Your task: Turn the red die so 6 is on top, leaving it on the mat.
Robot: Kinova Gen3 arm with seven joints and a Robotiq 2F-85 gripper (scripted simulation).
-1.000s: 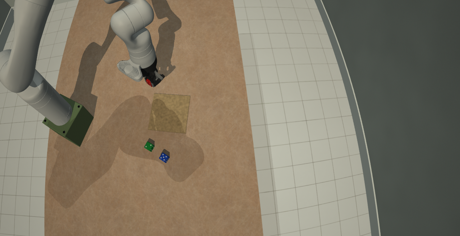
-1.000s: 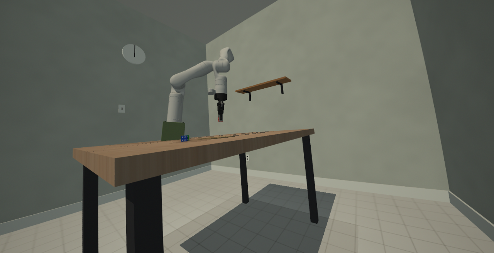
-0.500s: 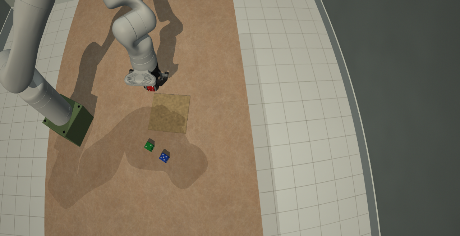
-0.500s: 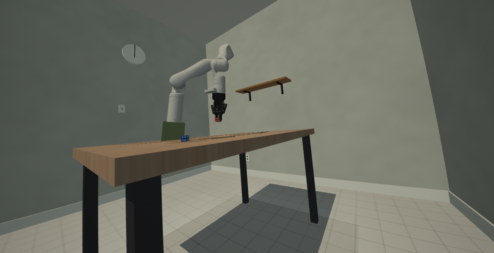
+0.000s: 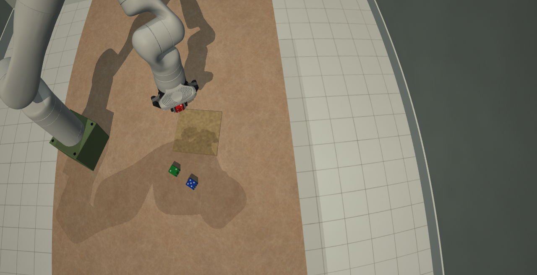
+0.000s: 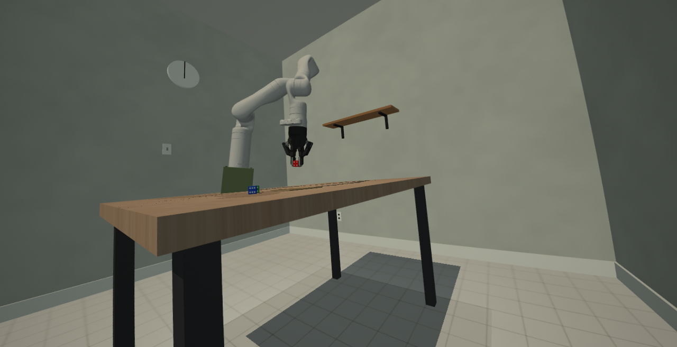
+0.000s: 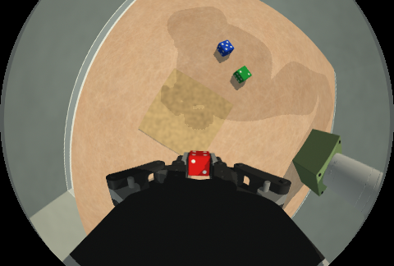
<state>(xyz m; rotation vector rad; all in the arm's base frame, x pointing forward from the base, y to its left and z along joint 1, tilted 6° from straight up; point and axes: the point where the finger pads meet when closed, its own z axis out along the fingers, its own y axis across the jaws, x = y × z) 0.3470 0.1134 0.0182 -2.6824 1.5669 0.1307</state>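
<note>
The tan mat lies 4 cm ahead of my hand, 4 cm to the right of it and 11 cm below it. Round my hand: red die: 1 cm below; then green die: 1 cm behind, 17 cm to the right, 10 cm below; then blue die: 5 cm ahead, 20 cm to the right, 10 cm below.
</note>
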